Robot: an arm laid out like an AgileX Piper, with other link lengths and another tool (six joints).
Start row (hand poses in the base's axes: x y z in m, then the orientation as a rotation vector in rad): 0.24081 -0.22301 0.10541 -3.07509 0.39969 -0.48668
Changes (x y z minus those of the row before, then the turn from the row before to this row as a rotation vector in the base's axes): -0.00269 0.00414 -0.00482 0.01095 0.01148 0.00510; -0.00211 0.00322 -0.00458 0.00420 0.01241 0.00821; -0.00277 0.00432 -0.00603 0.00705 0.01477 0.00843; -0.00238 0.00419 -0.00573 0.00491 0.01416 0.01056; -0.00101 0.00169 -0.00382 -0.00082 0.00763 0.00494; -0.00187 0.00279 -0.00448 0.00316 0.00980 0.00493; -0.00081 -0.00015 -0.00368 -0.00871 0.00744 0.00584; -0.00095 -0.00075 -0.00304 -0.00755 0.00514 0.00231; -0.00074 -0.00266 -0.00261 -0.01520 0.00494 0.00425; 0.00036 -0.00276 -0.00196 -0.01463 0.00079 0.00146; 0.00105 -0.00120 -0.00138 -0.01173 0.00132 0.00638; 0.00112 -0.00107 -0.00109 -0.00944 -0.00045 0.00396; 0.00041 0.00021 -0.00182 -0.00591 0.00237 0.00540; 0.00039 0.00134 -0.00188 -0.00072 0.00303 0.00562; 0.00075 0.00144 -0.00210 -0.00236 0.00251 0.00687; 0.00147 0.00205 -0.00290 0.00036 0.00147 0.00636; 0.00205 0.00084 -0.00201 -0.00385 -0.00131 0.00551
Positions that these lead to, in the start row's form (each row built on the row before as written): 0.23812 -0.21887 0.10059 -3.06897 0.39327 -0.46533; 0.23601 -0.21565 0.09601 -3.06967 0.38131 -0.44483; 0.23324 -0.21133 0.08998 -3.06822 0.36938 -0.41985; 0.23086 -0.20714 0.08425 -3.06851 0.35394 -0.39644; 0.22985 -0.20545 0.08043 -3.07189 0.34647 -0.38490; 0.22798 -0.20266 0.07595 -3.07197 0.33942 -0.36889; 0.22717 -0.20281 0.07227 -3.08291 0.32991 -0.35979; 0.22622 -0.20356 0.06923 -3.09185 0.32586 -0.35394; 0.22548 -0.20622 0.06662 3.10331 -0.31765 0.34984; 0.22584 -0.20898 0.06466 3.08946 -0.31139 0.34934; 0.22689 -0.21018 0.06328 3.07975 -0.29842 0.34799; 0.22801 -0.21125 0.06219 3.07148 -0.28988 0.34920; 0.22842 -0.21104 0.06037 3.06724 -0.28001 0.34598; 0.22881 -0.20970 0.05849 3.06817 -0.27114 0.34158; 0.22956 -0.20826 0.05639 3.06771 -0.25997 0.33808; 0.23103 -0.20621 0.05349 3.06967 -0.25030 0.33609; 0.23308 -0.20537 0.05148 3.06702 -0.24100 0.33844
